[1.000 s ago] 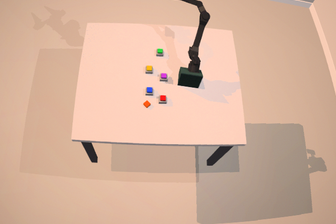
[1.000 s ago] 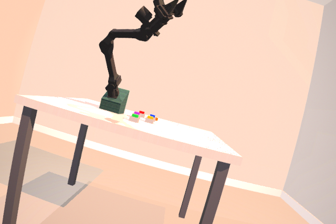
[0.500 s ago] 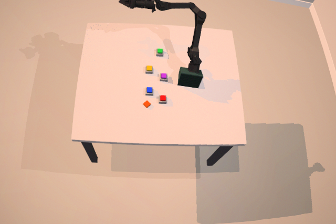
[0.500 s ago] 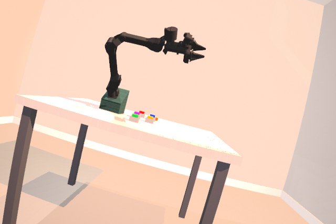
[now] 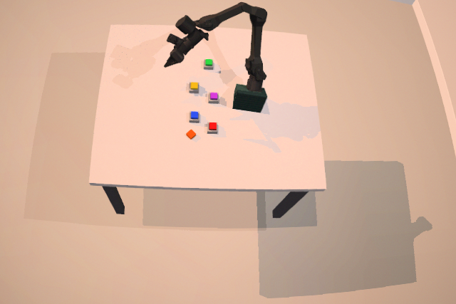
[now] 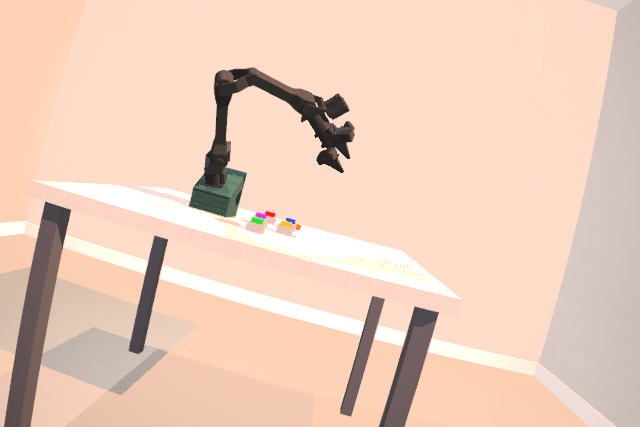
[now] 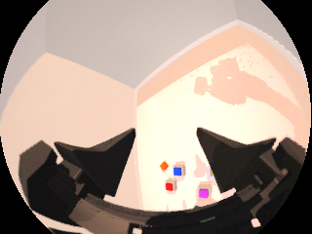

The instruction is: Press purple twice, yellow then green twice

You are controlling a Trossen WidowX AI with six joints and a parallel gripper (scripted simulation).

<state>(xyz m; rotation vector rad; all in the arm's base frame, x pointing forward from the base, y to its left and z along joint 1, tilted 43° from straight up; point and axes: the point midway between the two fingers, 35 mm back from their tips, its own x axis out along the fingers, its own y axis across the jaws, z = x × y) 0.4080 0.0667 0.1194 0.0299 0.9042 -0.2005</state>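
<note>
The purple button lies 230 mm behind my gripper tip, 20 mm to the left of it and 230 mm below it. Also, from my gripper tip: blue button 140 mm behind, 130 mm to the left, 230 mm below; then yellow button 140 mm behind, 30 mm to the right, 230 mm below; then small orange block 130 mm behind, 210 mm to the left, 250 mm below.
</note>
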